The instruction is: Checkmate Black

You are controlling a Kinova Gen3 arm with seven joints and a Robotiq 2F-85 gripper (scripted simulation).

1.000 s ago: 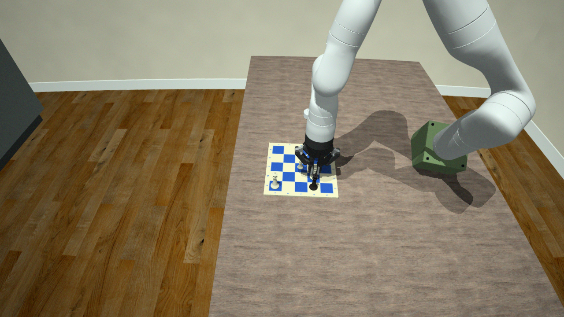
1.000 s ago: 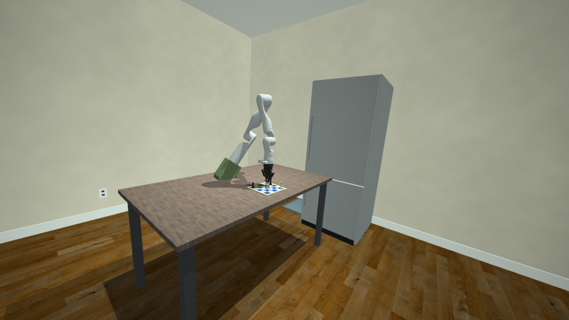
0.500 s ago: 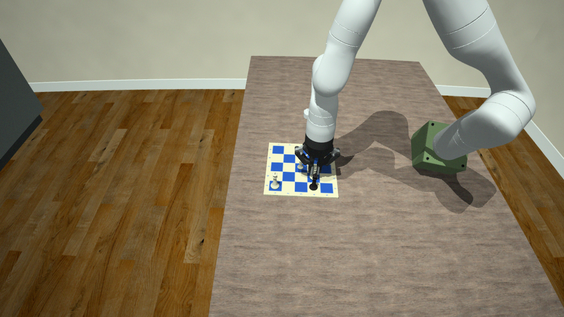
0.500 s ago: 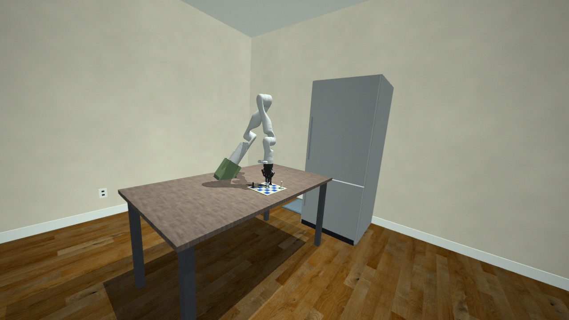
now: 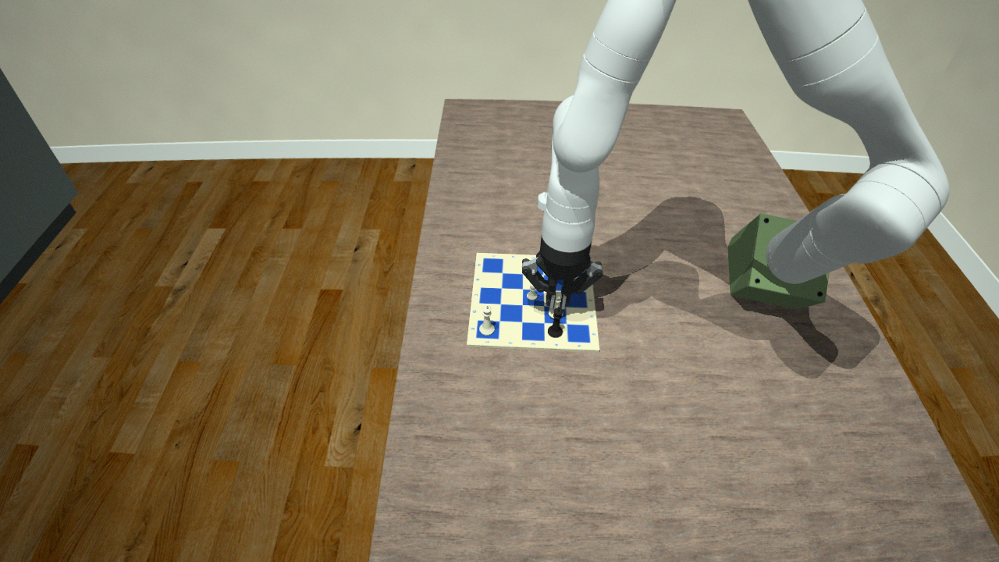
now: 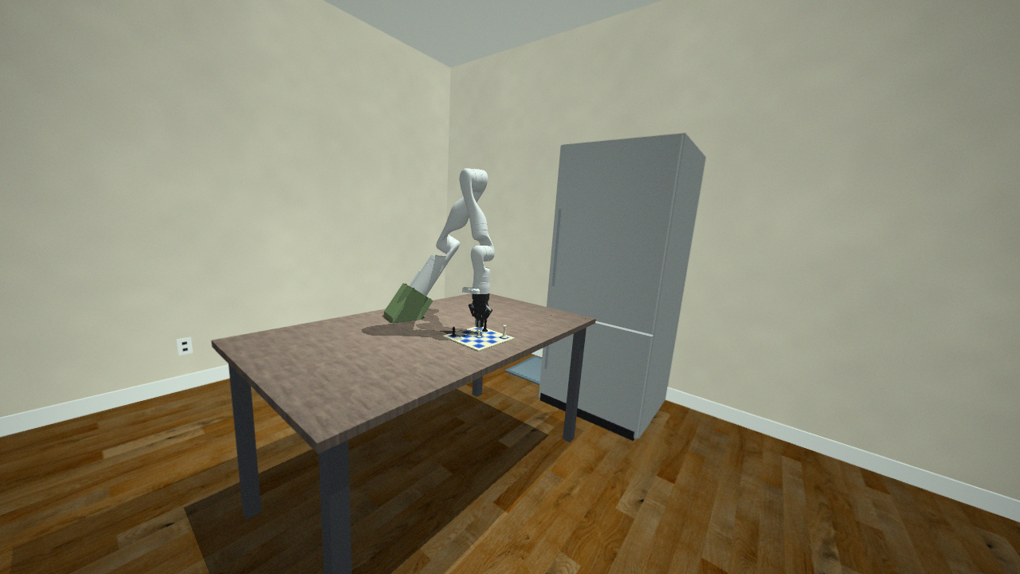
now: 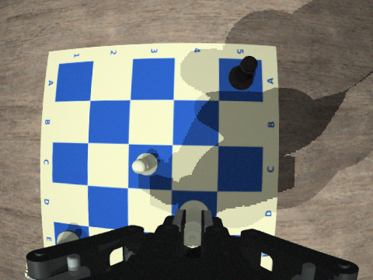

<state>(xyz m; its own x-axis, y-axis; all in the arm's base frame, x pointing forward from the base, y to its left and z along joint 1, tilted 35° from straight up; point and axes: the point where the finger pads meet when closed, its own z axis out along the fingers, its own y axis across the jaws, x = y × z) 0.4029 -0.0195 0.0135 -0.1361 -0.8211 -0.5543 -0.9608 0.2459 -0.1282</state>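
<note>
Right now the tall black piece is 4 cm to the left of my hand, 1 cm below it and 1 cm ahead of it. The rest, counted from my hand: white pawn: 5 cm to the right, 3 cm below, 3 cm ahead; then blue-and-cream chessboard: 5 cm below, 4 cm to the right, 3 cm ahead; then black pawn: 11 cm to the right, 5 cm behind, 2 cm below.
</note>
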